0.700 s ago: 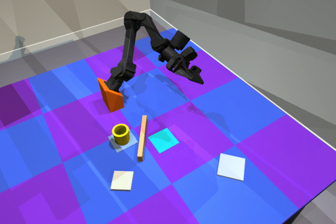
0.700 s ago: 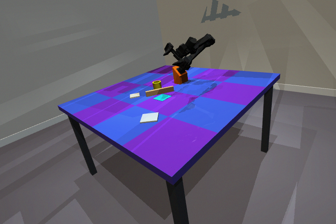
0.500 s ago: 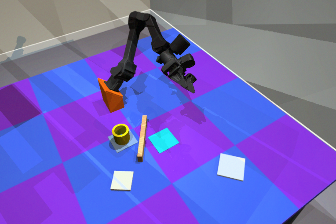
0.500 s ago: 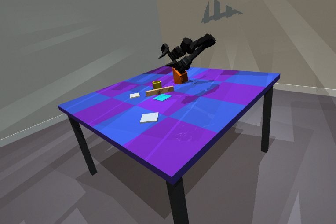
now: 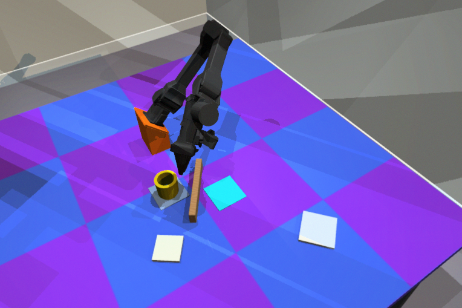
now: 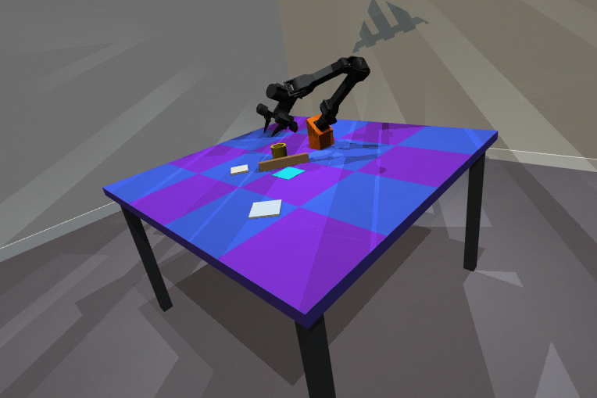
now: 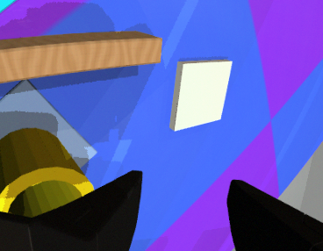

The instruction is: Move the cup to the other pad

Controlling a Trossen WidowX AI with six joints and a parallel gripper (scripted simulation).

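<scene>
Right now the yellow cup is 120 mm below my gripper tip, 80 mm behind it and 30 mm to the right of it. The rest, counted from my gripper tip: wooden bar 140 mm below, 50 mm to the left, 20 mm behind; pale blue pad 160 mm below, 80 mm behind, 30 mm to the right; cyan pad 160 mm below, 120 mm to the left, 30 mm ahead.
</scene>
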